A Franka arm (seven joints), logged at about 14 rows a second.
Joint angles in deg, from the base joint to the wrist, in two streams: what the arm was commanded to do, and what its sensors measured. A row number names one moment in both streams.
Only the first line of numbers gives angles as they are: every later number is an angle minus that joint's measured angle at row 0.
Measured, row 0:
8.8, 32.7, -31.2, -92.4, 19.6, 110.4, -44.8
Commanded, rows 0 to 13:
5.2, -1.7, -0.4, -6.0, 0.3, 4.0, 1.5
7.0, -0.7, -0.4, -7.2, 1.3, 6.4, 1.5
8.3, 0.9, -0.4, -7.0, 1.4, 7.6, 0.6
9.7, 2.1, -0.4, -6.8, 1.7, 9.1, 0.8
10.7, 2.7, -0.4, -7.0, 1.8, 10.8, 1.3
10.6, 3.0, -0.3, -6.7, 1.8, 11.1, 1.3
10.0, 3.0, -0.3, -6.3, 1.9, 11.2, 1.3
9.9, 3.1, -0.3, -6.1, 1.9, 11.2, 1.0
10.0, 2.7, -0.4, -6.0, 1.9, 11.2, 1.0
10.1, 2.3, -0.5, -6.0, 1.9, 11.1, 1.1
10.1, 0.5, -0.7, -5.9, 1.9, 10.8, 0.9
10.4, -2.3, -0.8, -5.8, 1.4, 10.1, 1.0
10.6, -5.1, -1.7, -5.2, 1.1, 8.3, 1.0
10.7, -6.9, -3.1, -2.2, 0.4, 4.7, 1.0
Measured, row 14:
10.4, -0.6, -1.3, -3.9, 0.8, 10.1, 1.2
